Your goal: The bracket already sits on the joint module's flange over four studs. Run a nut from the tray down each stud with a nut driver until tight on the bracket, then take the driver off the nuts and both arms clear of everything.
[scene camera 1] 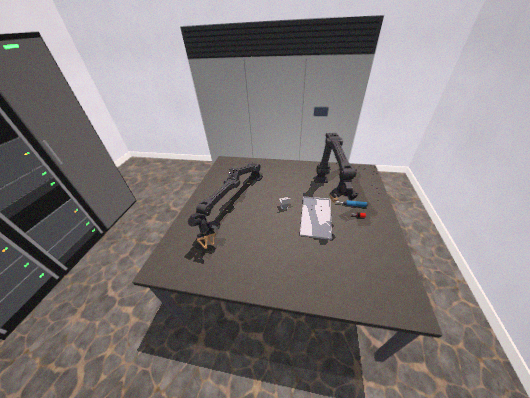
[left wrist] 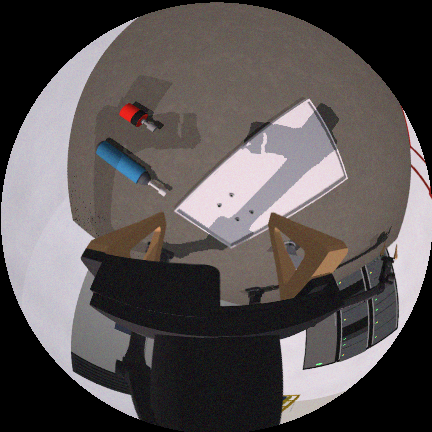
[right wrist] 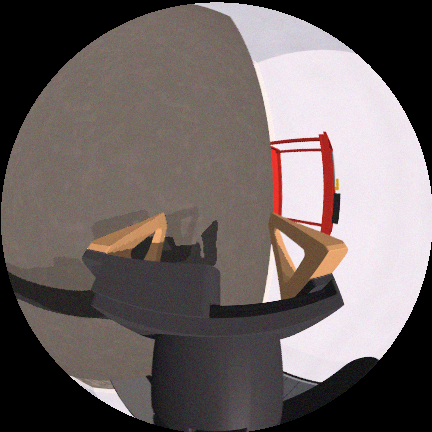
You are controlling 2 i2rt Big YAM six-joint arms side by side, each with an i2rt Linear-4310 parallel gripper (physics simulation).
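Frame: origin at the left arm's base, x right, y down, z ahead, level; millimetres.
Seen in the pictures: left gripper, fingertip midpoint: [scene camera 1: 337,199] [left wrist: 216,217]; right gripper, fingertip midpoint: [scene camera 1: 209,246] [left wrist: 390,242] [right wrist: 217,218]; left arm's base, origin of the base link: [scene camera 1: 320,180]; right arm's base, origin of the base link: [scene camera 1: 255,177] [left wrist: 254,289].
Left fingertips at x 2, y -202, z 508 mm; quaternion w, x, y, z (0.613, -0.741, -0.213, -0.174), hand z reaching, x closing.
Offsets run from my left fingertips to a thing's middle. Level surfaces: height alone.
A blue nut driver {dx -183, dy +183, dz -152 mm} [scene camera 1: 356,204] [left wrist: 120,162] and a shorter red driver {dx -194, dy +186, dz -24 mm} [scene camera 1: 361,215] [left wrist: 133,114] lie on the table at the right of the scene view. The shallow white tray {dx +123, dy +194, dz -33 mm} [scene camera 1: 307,227] [left wrist: 212,182] lies left of them; several small dark nuts {dx +73, dy +196, dz -93 mm} [left wrist: 231,195] sit near one end. The joint module with its bracket {dx +361, dy +121, dz -152 mm} [scene camera 1: 284,201] stands left of the tray; a finger partly hides the module in the left wrist view. Its studs are too small to tell. My left gripper [scene camera 1: 335,199] [left wrist: 216,217] is open and empty, near the blue driver's tip. My right gripper [scene camera 1: 206,242] [right wrist: 217,218] is open and empty, far left of the tray.
The dark table {dy +202 mm} [scene camera 1: 280,280] [right wrist: 150,125] carries both arms, with their bases at its back. A server rack [scene camera 1: 70,100] stands on the floor at the left. Grey cabinets [scene camera 1: 275,100] are behind the table. A red frame [right wrist: 327,185] shows past the table edge in the right wrist view.
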